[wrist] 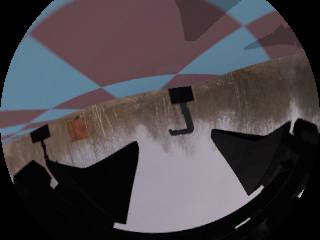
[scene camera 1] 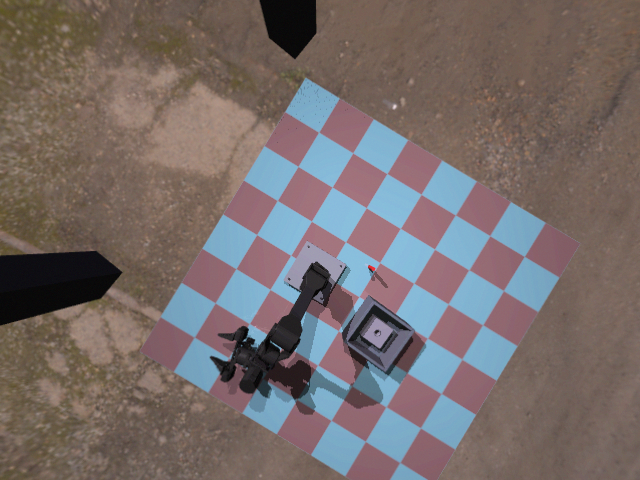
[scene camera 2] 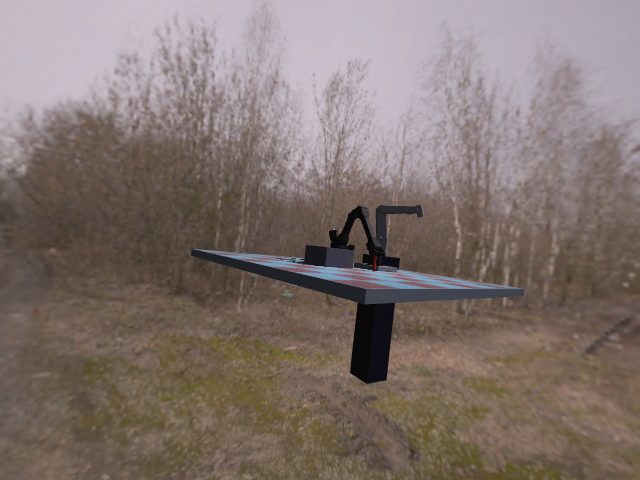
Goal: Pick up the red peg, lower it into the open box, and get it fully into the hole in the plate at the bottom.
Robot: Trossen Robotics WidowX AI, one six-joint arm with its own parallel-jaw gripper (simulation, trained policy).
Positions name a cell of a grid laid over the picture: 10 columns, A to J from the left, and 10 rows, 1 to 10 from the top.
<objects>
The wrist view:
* gripper: F6
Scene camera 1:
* gripper: D8
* dark box: G7
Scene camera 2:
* dark box: F6
</objects>
